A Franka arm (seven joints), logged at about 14 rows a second.
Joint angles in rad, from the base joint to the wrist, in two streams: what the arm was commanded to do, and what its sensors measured. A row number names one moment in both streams.
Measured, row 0:
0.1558 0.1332 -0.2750 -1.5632 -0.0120 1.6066 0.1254
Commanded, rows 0 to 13:
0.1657 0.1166 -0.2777 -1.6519 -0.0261 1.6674 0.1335
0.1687 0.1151 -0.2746 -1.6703 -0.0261 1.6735 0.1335
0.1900 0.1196 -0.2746 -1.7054 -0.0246 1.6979 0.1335
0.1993 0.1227 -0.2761 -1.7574 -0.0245 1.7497 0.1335
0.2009 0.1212 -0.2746 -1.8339 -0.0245 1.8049 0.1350
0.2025 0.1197 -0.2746 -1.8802 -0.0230 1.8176 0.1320
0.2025 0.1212 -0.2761 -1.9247 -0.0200 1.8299 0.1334
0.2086 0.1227 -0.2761 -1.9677 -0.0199 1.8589 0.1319
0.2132 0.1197 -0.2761 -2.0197 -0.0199 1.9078 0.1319
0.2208 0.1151 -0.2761 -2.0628 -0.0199 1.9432 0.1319
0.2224 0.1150 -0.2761 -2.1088 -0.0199 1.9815 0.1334
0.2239 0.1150 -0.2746 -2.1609 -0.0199 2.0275 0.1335
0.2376 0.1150 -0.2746 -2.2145 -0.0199 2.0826 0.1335
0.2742 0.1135 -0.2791 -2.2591 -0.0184 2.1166 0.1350
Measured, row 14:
0.2236 0.1520 -0.2715 -2.1507 -0.0119 2.0399 0.1249
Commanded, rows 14 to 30:
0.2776 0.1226 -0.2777 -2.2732 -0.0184 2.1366 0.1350
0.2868 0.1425 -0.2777 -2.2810 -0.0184 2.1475 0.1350
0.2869 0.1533 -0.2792 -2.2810 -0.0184 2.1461 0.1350
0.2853 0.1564 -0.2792 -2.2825 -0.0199 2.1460 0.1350
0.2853 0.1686 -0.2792 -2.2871 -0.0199 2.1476 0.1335
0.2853 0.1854 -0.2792 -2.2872 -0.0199 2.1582 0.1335
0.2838 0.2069 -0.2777 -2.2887 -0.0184 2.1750 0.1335
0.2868 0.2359 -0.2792 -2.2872 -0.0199 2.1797 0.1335
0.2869 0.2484 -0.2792 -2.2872 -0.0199 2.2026 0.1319
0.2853 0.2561 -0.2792 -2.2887 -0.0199 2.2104 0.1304
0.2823 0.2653 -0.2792 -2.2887 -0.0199 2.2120 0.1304
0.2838 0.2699 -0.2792 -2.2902 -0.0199 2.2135 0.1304
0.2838 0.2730 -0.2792 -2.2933 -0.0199 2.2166 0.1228
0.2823 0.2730 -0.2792 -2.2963 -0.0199 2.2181 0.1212
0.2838 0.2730 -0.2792 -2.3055 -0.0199 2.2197 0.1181
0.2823 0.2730 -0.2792 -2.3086 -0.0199 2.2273 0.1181
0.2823 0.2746 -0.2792 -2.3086 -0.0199 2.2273 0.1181
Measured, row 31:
0.2814 0.2846 -0.2741 -2.2904 -0.0119 2.2077 0.1241
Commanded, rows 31 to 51:
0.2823 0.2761 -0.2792 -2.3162 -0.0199 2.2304 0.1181
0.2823 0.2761 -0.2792 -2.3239 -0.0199 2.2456 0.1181
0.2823 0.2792 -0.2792 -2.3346 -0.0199 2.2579 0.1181
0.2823 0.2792 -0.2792 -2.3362 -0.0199 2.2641 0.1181
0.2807 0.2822 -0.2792 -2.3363 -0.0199 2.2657 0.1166
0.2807 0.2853 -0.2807 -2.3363 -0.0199 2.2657 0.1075
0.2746 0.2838 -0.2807 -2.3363 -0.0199 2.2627 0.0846
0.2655 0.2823 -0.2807 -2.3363 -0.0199 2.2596 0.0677
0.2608 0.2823 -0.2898 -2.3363 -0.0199 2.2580 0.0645
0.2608 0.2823 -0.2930 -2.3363 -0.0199 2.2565 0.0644
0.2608 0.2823 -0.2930 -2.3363 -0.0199 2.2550 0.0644
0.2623 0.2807 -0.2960 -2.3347 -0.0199 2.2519 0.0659
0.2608 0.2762 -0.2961 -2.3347 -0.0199 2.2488 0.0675
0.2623 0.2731 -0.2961 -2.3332 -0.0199 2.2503 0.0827
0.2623 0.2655 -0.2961 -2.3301 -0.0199 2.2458 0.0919
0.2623 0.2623 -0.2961 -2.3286 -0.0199 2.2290 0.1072
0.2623 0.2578 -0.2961 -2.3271 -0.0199 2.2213 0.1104
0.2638 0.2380 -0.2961 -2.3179 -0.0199 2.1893 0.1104
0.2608 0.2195 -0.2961 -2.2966 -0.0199 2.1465 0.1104
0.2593 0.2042 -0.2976 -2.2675 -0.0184 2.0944 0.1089
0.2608 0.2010 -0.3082 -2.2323 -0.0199 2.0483 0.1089
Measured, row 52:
0.2612 0.2570 -0.2928 -2.2845 -0.0118 2.1525 0.0871
